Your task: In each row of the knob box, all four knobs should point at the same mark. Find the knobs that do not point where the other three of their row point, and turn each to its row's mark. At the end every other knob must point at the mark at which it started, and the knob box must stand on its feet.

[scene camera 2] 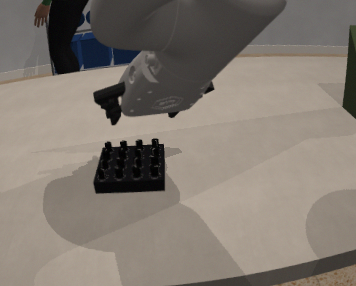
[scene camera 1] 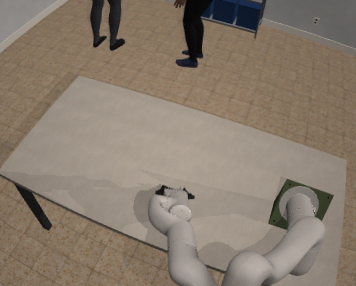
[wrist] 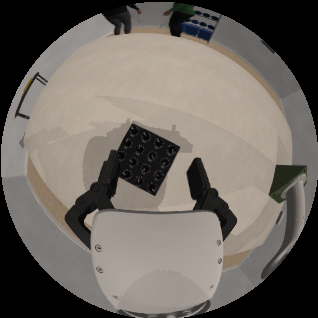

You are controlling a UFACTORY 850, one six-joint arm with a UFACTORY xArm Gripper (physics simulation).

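Observation:
The black knob box (scene camera 2: 130,186) (wrist: 148,158) stands upright on its feet on the table, with its knobs in four rows of four on top. In the wrist view it lies turned at a slant, beyond and partly between the fingers, nearer the left one. The knobs' pointer lines are too small and dark to read. My gripper (scene camera 1: 175,192) (scene camera 2: 162,104) (wrist: 155,161) is wide open and empty, raised above the table behind the box in scene camera 2. The box does not show in scene camera 1, where the arm is over that area.
The pale table (scene camera 1: 165,125) (scene camera 2: 260,165) (wrist: 200,80) bears the arm's green base plate (scene camera 1: 279,212) (wrist: 291,175) at the right. The arm's shadow falls across the box. Two people (scene camera 1: 192,30) and a rack with blue bins (scene camera 1: 247,16) (scene camera 2: 97,52) are beyond the table.

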